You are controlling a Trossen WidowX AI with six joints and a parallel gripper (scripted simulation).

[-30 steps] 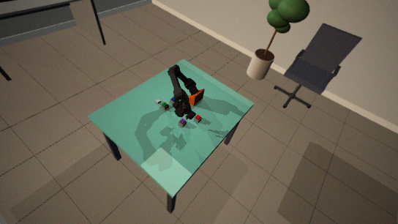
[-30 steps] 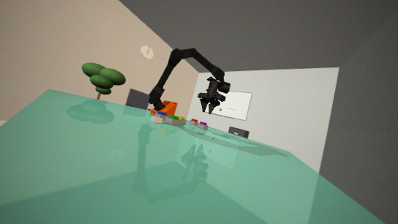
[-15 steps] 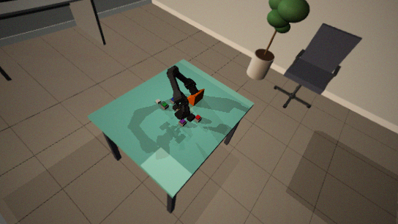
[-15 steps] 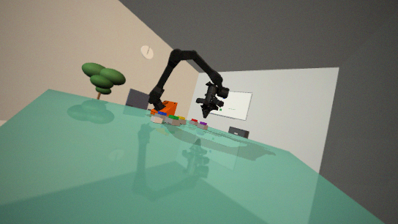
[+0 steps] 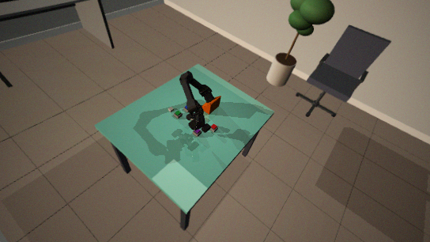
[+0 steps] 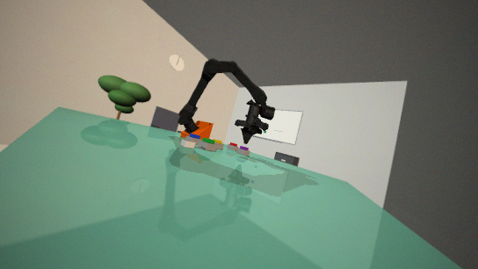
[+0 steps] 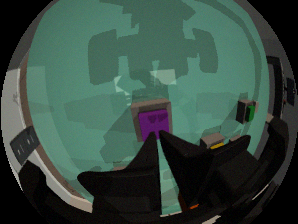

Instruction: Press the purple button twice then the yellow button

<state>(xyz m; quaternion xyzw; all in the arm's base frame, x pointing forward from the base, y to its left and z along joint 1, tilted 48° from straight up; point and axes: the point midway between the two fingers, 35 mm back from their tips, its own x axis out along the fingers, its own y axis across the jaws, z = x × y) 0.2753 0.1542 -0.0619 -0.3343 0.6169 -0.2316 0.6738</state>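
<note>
The purple button lies 2 cm below my gripper tip. Also, from my gripper tip: yellow button (12 cm to the right, 7 cm behind, 2 cm below); then green button (22 cm to the right, 2 cm below); then red button (13 cm behind, 5 cm to the left, 2 cm below).
</note>
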